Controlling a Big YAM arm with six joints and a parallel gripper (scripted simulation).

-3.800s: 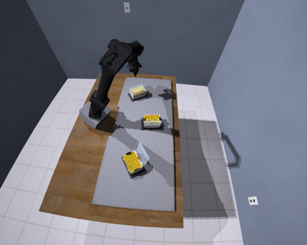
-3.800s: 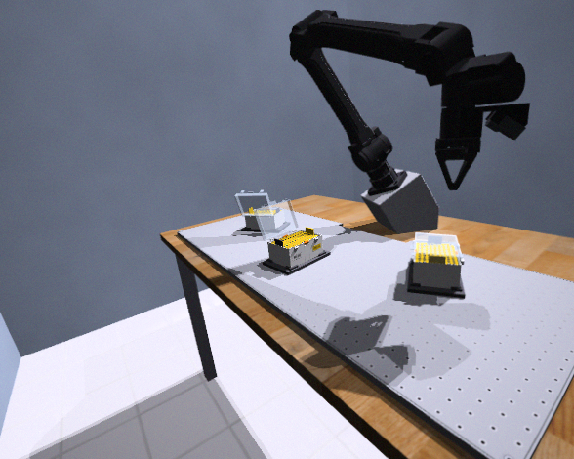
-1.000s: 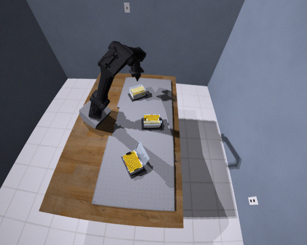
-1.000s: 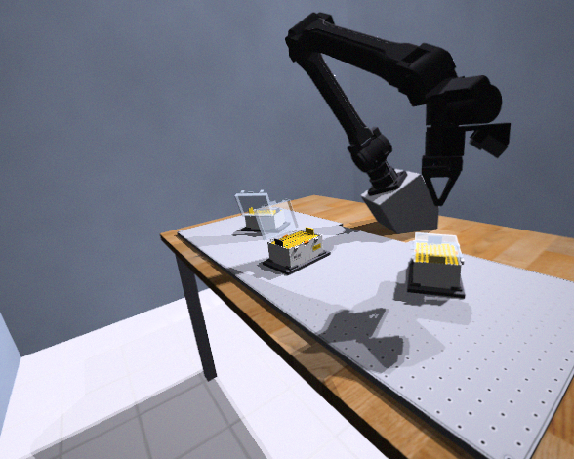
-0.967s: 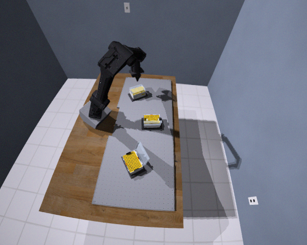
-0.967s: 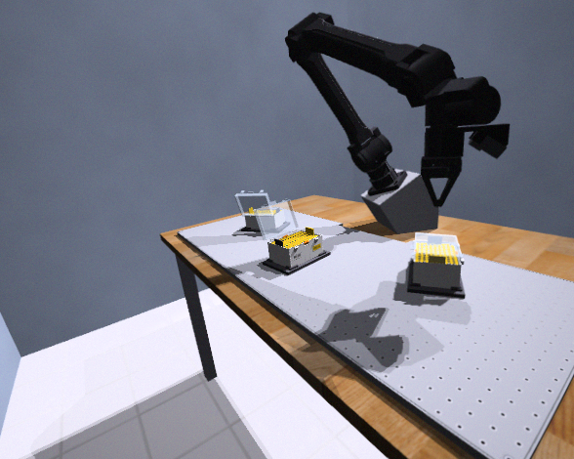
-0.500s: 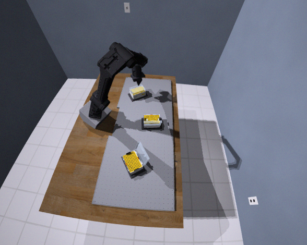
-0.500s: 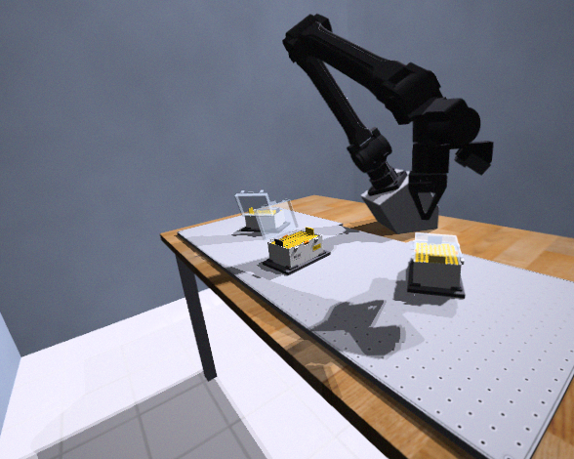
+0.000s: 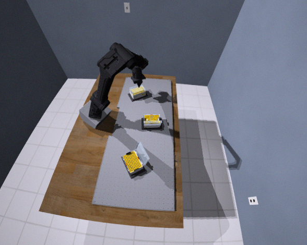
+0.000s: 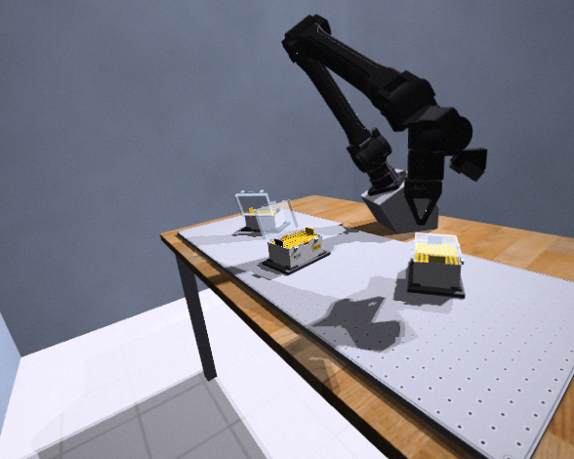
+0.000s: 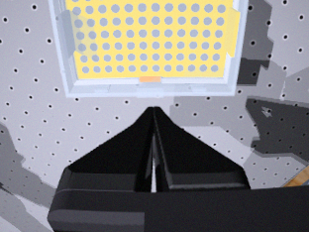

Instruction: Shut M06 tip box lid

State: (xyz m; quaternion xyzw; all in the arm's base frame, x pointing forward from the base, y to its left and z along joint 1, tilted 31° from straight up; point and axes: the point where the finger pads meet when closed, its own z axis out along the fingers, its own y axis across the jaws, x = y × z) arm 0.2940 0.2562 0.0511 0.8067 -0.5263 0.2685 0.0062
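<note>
The lid lies 10 mm behind my hand, 30 mm to the left of it and 60 mm below it. From my hand the other things lie so: yellow tip rack 10 mm behind, 30 mm to the left, 70 mm below.
</note>
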